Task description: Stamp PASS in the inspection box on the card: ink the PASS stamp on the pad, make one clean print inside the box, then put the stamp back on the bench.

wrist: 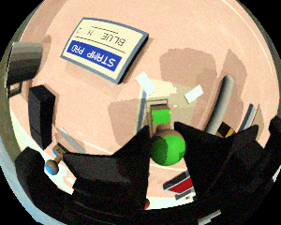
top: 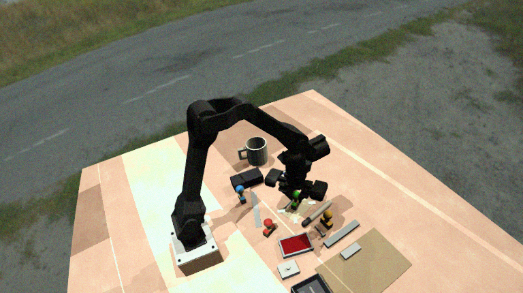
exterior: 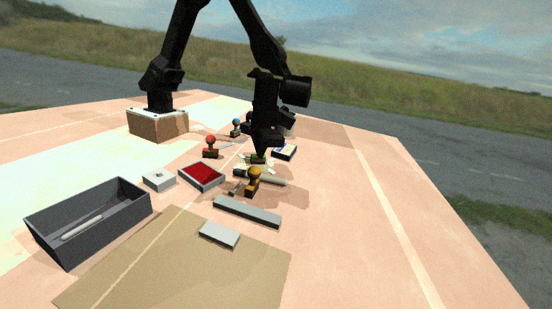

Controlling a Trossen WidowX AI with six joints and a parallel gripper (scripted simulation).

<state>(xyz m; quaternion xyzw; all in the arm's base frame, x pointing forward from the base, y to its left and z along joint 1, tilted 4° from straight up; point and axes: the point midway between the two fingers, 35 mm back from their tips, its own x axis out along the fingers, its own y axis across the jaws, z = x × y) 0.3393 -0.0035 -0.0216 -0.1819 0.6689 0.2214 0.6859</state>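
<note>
My gripper tip is right at the green-knobbed stamp. Also, from my gripper tip: card: 1 cm to the right, 3 cm below; then marker: 1 cm ahead, 7 cm to the right, 1 cm below; then blue stamp pad: 5 cm ahead, 10 cm to the left, 1 cm below.
</note>
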